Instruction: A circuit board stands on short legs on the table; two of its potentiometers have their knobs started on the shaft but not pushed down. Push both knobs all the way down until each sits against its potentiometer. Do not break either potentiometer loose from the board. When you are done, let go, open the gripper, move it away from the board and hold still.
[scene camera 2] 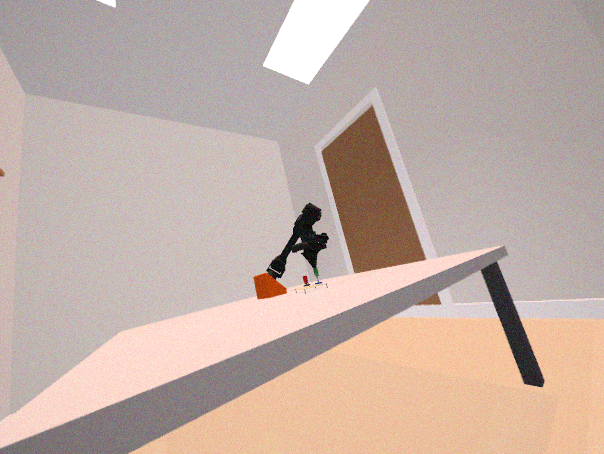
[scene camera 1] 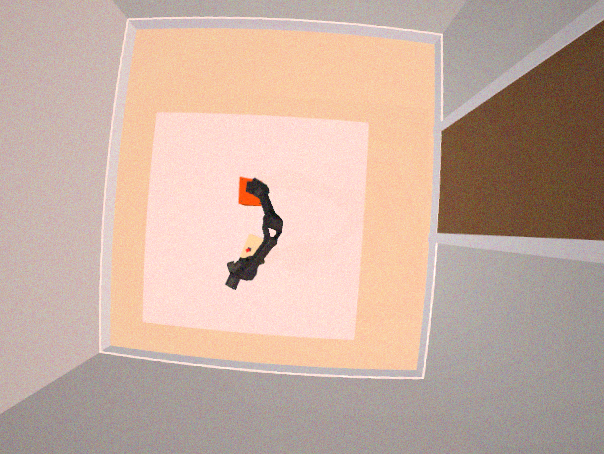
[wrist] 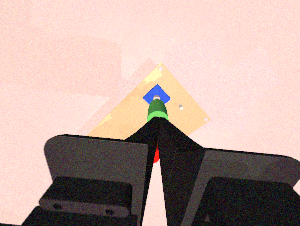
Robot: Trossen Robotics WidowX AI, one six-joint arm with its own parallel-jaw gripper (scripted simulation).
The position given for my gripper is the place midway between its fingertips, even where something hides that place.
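Observation:
My gripper (scene camera 2: 314, 268) is visible. My gripper (wrist: 158, 122) also shows in the wrist view.

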